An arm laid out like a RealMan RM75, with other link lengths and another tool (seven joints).
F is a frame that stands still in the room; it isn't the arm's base.
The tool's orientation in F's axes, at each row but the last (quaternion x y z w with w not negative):
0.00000, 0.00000, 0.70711, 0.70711
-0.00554, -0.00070, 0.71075, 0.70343
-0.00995, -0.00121, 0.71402, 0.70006
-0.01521, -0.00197, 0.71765, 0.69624
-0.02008, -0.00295, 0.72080, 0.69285
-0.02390, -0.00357, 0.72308, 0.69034
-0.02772, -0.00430, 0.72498, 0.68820
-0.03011, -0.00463, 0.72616, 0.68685
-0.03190, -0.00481, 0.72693, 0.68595
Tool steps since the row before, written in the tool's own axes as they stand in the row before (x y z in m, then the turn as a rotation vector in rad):
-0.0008, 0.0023, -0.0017, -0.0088, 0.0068, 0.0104
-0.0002, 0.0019, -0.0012, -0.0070, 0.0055, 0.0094
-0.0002, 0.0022, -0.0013, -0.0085, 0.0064, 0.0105
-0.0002, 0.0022, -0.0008, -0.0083, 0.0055, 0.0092
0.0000, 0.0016, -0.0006, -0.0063, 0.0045, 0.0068
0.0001, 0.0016, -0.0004, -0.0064, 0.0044, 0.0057
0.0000, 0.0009, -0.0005, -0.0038, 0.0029, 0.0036
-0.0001, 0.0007, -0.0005, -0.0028, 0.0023, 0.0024
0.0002, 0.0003, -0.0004, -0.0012, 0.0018, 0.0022
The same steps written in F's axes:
-0.0023, -0.0008, -0.0017, -0.0068, -0.0088, 0.0104
-0.0019, -0.0002, -0.0012, -0.0055, -0.0070, 0.0094
-0.0022, -0.0003, -0.0013, -0.0064, -0.0085, 0.0105
-0.0022, -0.0003, -0.0008, -0.0055, -0.0083, 0.0092
-0.0016, -0.0001, -0.0007, -0.0045, -0.0063, 0.0068
-0.0016, 0.0000, -0.0005, -0.0043, -0.0064, 0.0057
-0.0009, -0.0001, -0.0005, -0.0029, -0.0038, 0.0036
-0.0007, -0.0002, -0.0005, -0.0023, -0.0028, 0.0024
-0.0003, 0.0002, -0.0004, -0.0018, -0.0012, 0.0022

